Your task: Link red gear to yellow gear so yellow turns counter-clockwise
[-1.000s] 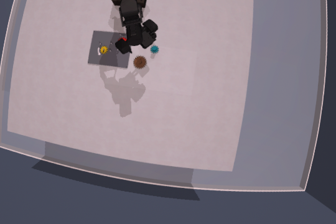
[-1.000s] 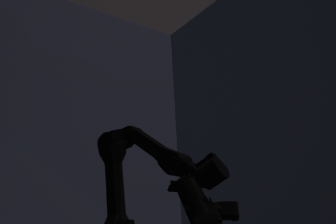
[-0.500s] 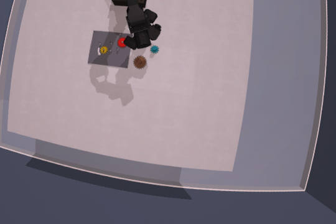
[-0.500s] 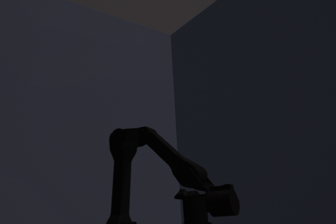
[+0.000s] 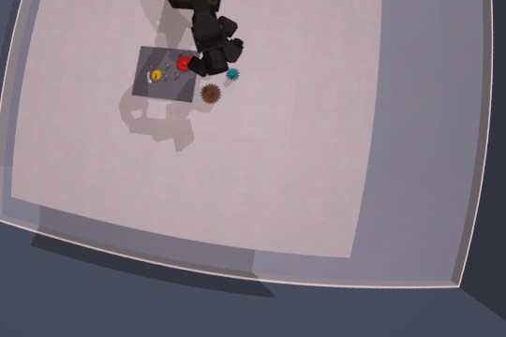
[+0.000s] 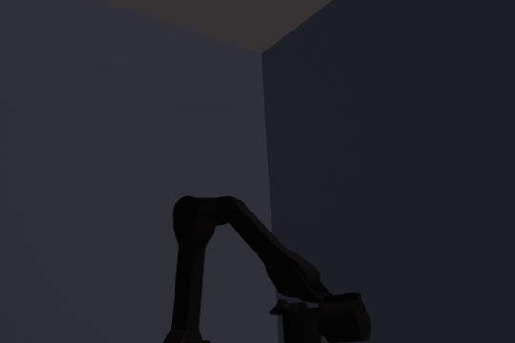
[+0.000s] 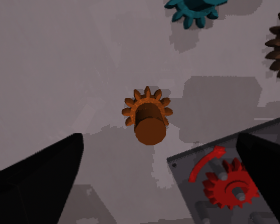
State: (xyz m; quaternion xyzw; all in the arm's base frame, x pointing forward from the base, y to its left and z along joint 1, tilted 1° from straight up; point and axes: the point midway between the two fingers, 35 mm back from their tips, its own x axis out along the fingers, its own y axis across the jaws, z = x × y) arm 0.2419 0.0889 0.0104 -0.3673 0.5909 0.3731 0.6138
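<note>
The orange gear lies 4 cm below my gripper tip. From my gripper tip the other things lie so: teal gear (6 cm to the left, 6 cm ahead, 4 cm below); red arrow (7 cm to the right, 5 cm below, 2 cm ahead); brown gear (13 cm ahead, 4 cm below).
</note>
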